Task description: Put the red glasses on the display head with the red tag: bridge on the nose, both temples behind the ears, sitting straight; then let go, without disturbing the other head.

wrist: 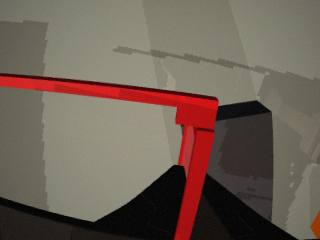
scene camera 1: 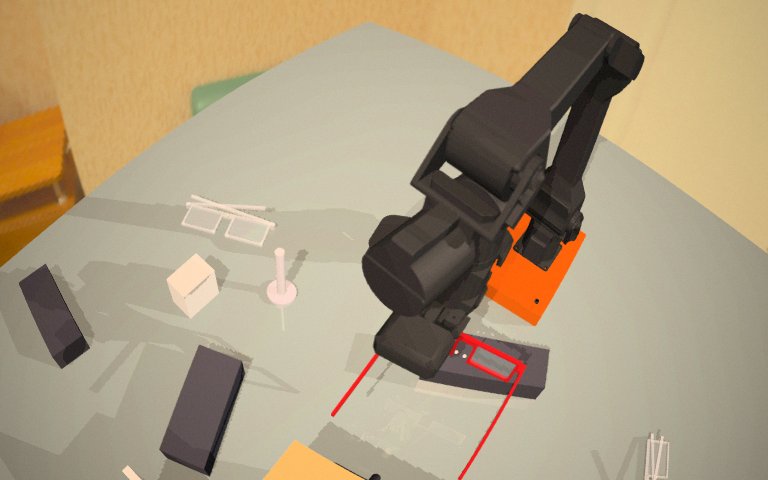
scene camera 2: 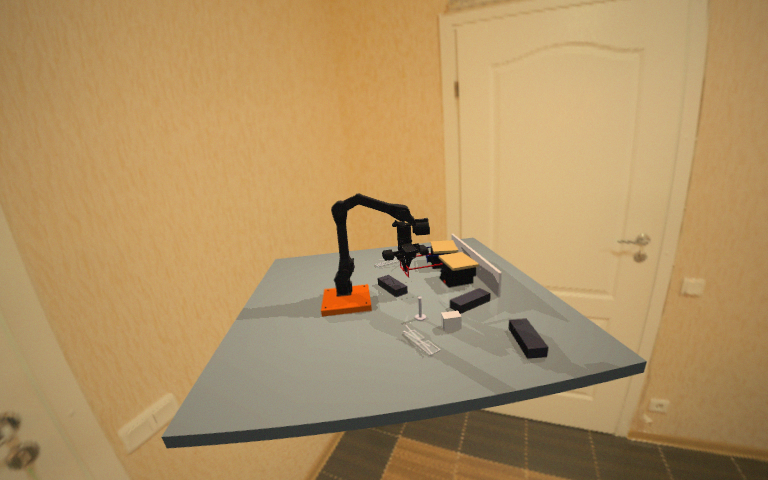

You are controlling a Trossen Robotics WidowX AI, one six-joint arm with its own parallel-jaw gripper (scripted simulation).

Labels:
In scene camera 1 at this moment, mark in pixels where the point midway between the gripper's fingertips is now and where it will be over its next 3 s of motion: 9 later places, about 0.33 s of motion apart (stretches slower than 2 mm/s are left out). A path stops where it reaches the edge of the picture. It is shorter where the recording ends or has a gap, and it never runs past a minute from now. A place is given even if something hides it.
The gripper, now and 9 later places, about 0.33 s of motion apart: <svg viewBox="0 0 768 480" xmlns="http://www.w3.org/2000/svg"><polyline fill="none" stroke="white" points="434,336 431,340 429,343 427,347 426,350 424,354 420,360 416,366 410,374 405,382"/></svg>

